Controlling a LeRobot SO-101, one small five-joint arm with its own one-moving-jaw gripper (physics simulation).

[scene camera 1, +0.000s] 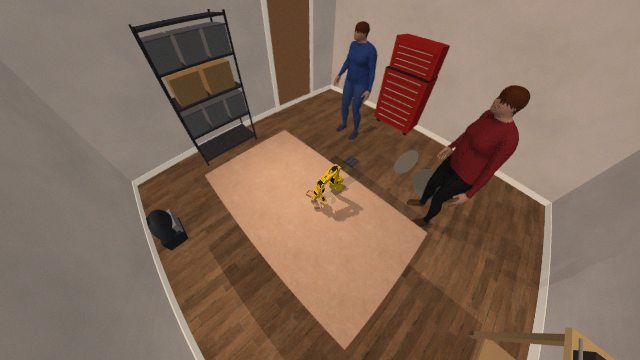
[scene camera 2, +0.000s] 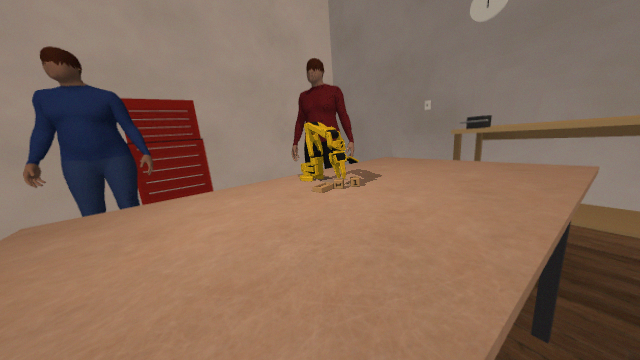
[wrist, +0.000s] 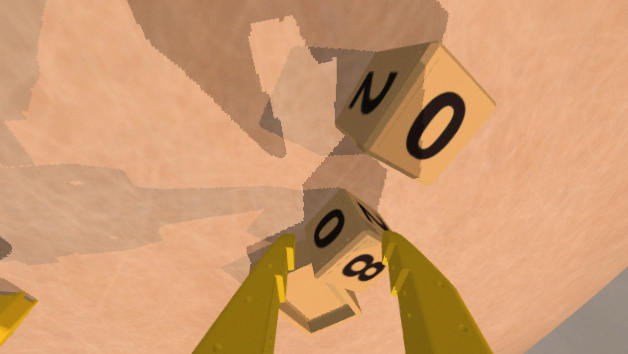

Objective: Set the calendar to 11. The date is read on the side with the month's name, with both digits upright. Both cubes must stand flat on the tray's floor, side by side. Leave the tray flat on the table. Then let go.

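Observation:
The wooden tray (scene camera 2: 321,188) (wrist: 309,295) lies on the table, partly hidden in the wrist view by the near cube and the jaw. One cube (scene camera 2: 338,184) (wrist: 345,242) stands close beside the tray's end; the wrist view shows 0, 8 and part of a 2 on it, and scene camera 2 shows a digit lying sideways. The other cube (scene camera 2: 355,182) (wrist: 425,110) stands apart from it, with 0 and 2 in the wrist view and an upright 1 in scene camera 2. My gripper (wrist: 338,237) is partly open, its jaws drawn either side of the near cube, not plainly pressing it.
The cubes and tray are on the wide table (scene camera 1: 280,225) (scene camera 2: 300,260), in front of the yellow arm's base (scene camera 1: 337,186) (scene camera 2: 311,175). Arm shadows cross the table around the cubes. Two people (scene camera 1: 357,75) (scene camera 1: 485,150) stand beyond the table.

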